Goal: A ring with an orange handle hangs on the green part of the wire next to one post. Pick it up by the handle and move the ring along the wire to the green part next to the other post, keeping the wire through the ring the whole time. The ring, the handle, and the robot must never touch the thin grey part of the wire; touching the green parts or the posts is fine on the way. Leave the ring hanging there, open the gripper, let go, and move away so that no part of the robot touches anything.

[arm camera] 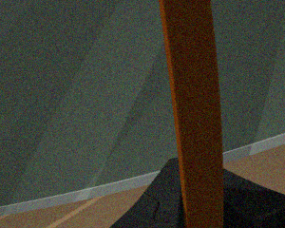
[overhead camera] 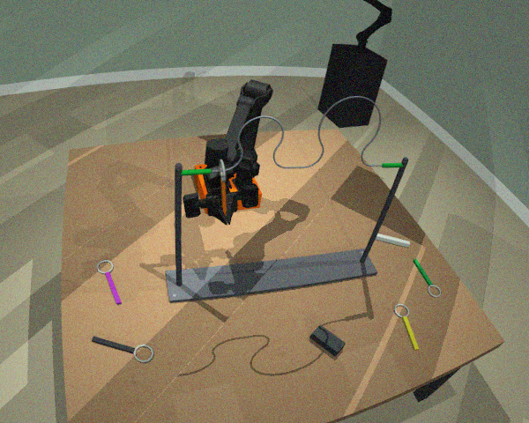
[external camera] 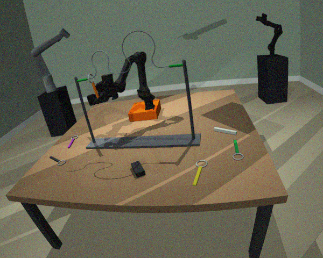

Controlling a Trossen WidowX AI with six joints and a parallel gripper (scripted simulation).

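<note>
Right now my gripper tip is 4 cm past the ring with orange handle and 8 cm below it. Round my gripper tip: yellow-handled ring (31 cm ahead, 47 cm to the left, 27 cm below); then black-handled ring (10 cm ahead, 30 cm to the right, 27 cm below); then dark block (26 cm ahead, 20 cm to the left, 26 cm below).
</note>
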